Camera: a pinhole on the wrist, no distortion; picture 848 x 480 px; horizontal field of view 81.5 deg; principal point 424.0 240.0 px. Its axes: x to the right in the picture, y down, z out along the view. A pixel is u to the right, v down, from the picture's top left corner.
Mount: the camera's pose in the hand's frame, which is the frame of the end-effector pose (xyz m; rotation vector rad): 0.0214 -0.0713 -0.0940 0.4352 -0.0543 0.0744
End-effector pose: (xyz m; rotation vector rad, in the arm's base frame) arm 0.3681 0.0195 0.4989 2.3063 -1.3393 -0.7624
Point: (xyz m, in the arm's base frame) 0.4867 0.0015 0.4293
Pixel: 797.7 191.3
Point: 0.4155 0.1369 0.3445
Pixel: 290.2 211.9
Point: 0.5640 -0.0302 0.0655
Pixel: 698.7 70.0
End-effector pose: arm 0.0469 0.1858 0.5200 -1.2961 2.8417 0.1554
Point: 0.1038 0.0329 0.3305
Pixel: 565.6 288.5
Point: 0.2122 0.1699 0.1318
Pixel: 351.4 364.2
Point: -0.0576 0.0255 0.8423
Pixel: behind the camera
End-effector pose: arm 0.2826 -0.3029 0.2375 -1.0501 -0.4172 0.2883
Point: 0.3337 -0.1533 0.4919
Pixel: 673.1 300.2
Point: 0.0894 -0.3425 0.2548
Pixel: outside the picture
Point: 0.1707 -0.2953 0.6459
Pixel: 385.7 105.5
